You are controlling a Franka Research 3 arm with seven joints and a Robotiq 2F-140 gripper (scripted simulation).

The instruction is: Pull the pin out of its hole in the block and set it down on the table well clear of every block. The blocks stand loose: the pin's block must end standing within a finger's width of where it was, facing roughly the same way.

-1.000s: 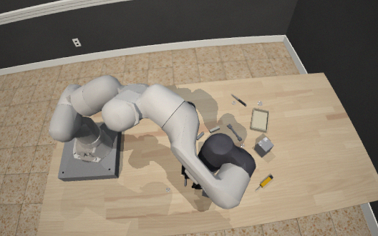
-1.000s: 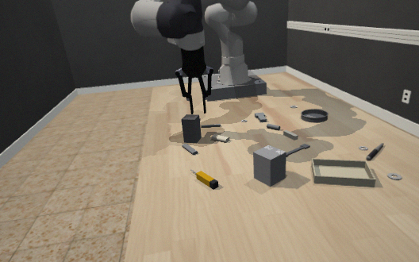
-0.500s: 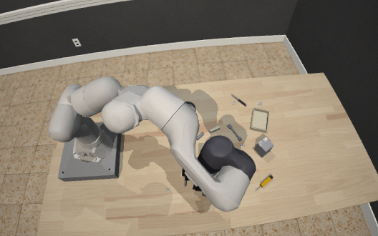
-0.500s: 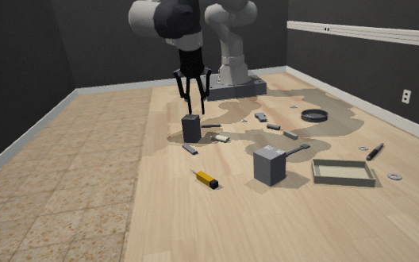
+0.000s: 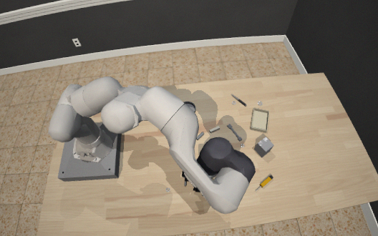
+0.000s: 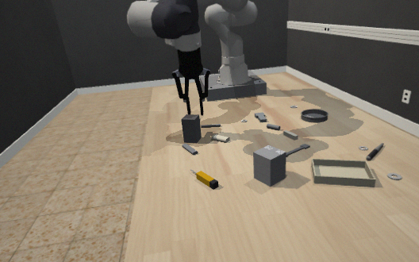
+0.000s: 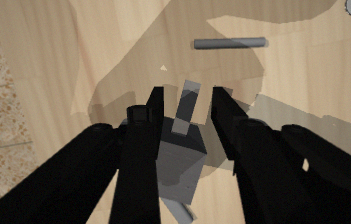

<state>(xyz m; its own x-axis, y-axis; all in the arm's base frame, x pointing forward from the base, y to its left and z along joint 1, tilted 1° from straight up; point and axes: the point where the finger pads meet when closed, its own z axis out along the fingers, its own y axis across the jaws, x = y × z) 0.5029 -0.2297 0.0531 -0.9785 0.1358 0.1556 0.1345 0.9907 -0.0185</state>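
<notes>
The dark grey block is 5 cm ahead of my hand, 2 cm to the right of it and 6 cm below it. The rest, counted from my hand: lighter grey block (35 cm ahead, 19 cm to the left, 7 cm below); then pale cylinder (8 cm ahead, 8 cm to the left, 10 cm below); then round dish (3 cm behind, 47 cm to the left, 10 cm below).
</notes>
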